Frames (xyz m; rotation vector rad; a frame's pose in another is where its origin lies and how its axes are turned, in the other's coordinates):
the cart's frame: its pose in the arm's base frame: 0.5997 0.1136 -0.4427 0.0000 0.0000 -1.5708
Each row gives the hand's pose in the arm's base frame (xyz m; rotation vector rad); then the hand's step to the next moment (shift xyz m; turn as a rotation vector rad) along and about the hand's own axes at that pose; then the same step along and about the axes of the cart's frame.
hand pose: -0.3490 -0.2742 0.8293 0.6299 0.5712 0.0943
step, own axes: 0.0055 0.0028 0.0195 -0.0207 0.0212 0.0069
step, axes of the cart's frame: 0.0067 0.0152 0.0119 -0.0083 -0.0119 0.0267
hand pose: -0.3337 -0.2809 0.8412 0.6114 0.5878 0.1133
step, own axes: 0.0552 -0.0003 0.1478 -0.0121 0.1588 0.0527
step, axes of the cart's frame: 0.0605 0.1273 0.0708 -0.0999 0.0299 0.1314
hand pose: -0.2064 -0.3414 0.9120 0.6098 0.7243 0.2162
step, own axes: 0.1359 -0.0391 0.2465 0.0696 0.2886 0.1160
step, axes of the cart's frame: 0.0888 0.2660 0.0459 -0.2080 0.1356 0.1998
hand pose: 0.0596 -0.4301 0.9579 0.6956 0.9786 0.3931
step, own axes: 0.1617 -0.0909 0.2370 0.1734 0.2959 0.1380
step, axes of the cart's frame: 0.0540 0.2863 -0.0753 -0.2671 0.2078 0.1488
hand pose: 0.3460 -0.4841 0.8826 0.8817 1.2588 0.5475
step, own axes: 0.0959 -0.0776 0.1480 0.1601 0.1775 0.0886
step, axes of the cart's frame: 0.0089 0.1580 -0.1099 -0.2023 0.1442 0.0572
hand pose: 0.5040 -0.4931 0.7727 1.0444 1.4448 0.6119
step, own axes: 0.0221 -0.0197 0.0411 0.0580 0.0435 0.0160
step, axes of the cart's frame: -0.0018 0.0368 -0.0347 -0.0670 0.0316 0.0057
